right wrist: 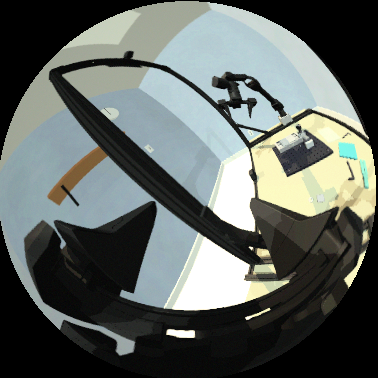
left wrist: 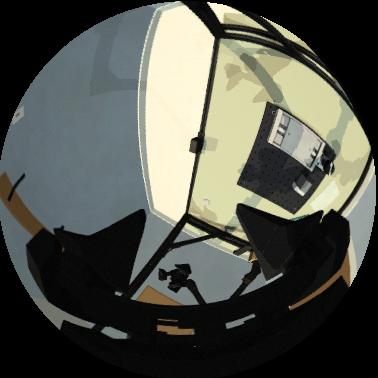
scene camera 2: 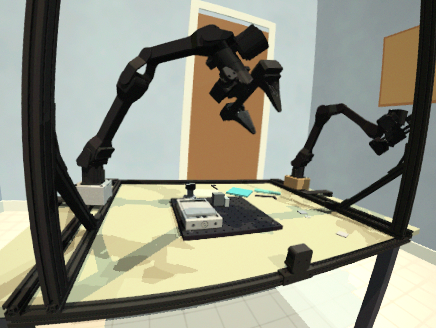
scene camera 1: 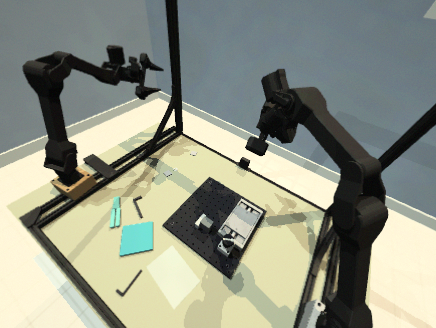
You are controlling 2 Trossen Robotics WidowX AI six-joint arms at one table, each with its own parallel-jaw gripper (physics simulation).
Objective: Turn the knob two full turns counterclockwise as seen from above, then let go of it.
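Where they show: left gripper, fingertip midpoint: [right wrist: 240,118] [left wrist: 191,211] [scene camera 2: 266,123] [scene camera 1: 255,133]; right gripper, fingertip midpoint: [right wrist: 204,204] [left wrist: 166,266] [scene camera 2: 399,133] [scene camera 1: 162,79]; left arm's base at its link origin: [right wrist: 282,114] [scene camera 2: 93,182]; right arm's base at its link origin: [left wrist: 256,261] [scene camera 2: 297,176] [scene camera 1: 71,177].
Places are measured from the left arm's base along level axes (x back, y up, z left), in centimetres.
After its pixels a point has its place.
Note:
The black knob [scene camera 1: 228,243] @[x -32.7, y 0.7, z 0.1 cm] [scene camera 2: 190,188] @[x -33.3, y -0.5, z -2.7 cm] [left wrist: 327,164] @[x -33.4, y 0.5, z -2.6 cm] [right wrist: 299,129] @[x -34.3, y -1.9, z -1.0 cm] stands upright at one end of a pale grey stage [scene camera 1: 243,220] @[x -34.2, y -3.9, z -12.4 cm] [scene camera 2: 202,215] @[x -36.1, y -5.9, z -13.7 cm] [left wrist: 296,136] @[x -34.1, y -3.9, z -13.5 cm] [right wrist: 286,143] @[x -38.5, y -4.1, z -13.9 cm], which sits on a black perforated board [scene camera 1: 187,214] @[x -52.7, y -6.8, z -0.7 cm] [scene camera 2: 252,221] @[x -51.1, y -6.8, z -17.3 cm] [left wrist: 260,172] @[x -50.7, y -6.8, z -16.4 cm] [right wrist: 300,161] @[x -54.6, y -6.8, z -11.7 cm]. How far the knob is turned cannot be told. My left gripper [scene camera 2: 267,121] @[x -46.4, y 21.9, z -28.7 cm] [left wrist: 191,211] @[x -46.4, y 21.9, z -28.7 cm] is open and empty, high above the table and well apart from the knob. My right gripper [scene camera 1: 161,80] @[x -96.3, y 24.4, z -27.7 cm] [right wrist: 204,204] @[x -96.3, y 24.4, z -27.7 cm] is open and empty, raised far from the knob; a frame post partly hides it in scene camera 2.
A small grey block [scene camera 1: 204,223] @[x -43.9, y -2.4, z -0.8 cm] [scene camera 2: 218,199] @[x -43.5, y -4.3, z -3.4 cm] stands on the board near the stage. A teal square [scene camera 1: 137,238] @[x -58.8, y -7.1, z 17.4 cm], teal-handled tool [scene camera 1: 115,212] @[x -73.5, y -7.3, z 17.1 cm], two black hex keys [scene camera 1: 138,206] @[x -69.2, y -7.3, z 10.1 cm] [scene camera 1: 129,283] @[x -48.8, y -7.5, z 26.8 cm] and a pale sheet [scene camera 1: 173,276] @[x -40.6, y -7.6, z 16.8 cm] lie on the table. Black frame posts [scene camera 1: 173,55] @[x -93.4, y 34.3, z -32.7 cm] rise at the table's edges.

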